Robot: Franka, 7 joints.
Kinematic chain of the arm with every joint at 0, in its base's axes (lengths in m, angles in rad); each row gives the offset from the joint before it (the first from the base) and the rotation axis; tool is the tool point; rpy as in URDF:
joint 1: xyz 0 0 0.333 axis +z
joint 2: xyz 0 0 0 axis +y
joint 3: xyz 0 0 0.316 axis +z
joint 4: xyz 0.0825 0 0 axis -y
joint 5: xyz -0.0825 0 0.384 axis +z
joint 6: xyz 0 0 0 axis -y
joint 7: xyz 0.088 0 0 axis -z
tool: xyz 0 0 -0.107 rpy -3.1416 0 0
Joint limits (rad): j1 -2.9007..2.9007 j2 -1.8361..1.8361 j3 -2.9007..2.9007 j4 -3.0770..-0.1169 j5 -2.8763..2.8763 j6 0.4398..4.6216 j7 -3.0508..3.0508
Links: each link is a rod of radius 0.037 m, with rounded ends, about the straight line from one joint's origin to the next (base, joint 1, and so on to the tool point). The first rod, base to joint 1, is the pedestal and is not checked.
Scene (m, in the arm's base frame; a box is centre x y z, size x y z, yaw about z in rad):
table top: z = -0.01
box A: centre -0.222 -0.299 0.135 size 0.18 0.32 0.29 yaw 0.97
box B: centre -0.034 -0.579 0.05 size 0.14 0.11 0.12 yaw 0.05
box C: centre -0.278 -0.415 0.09 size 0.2 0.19 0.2 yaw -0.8
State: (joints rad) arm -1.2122 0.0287 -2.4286 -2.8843 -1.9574 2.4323 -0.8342
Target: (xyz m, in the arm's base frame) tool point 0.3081 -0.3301 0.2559
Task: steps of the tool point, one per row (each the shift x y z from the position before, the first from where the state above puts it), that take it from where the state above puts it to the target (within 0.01 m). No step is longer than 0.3 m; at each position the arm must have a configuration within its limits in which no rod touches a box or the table.
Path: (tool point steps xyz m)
1: -0.1393 -0.0603 0.1027
2: -0.0770 -0.1598 0.1350
3: 0.0457 -0.2099 0.1443
4: 0.1335 -0.1742 -0.0209
5: 0.2036 -0.1059 -0.0126
6: 0.2374 -0.0106 -0.0002
7: 0.0706 0.0512 -0.1118
8: 0.0577 0.0848 -0.0889
9: 0.0364 0.1060 -0.0632

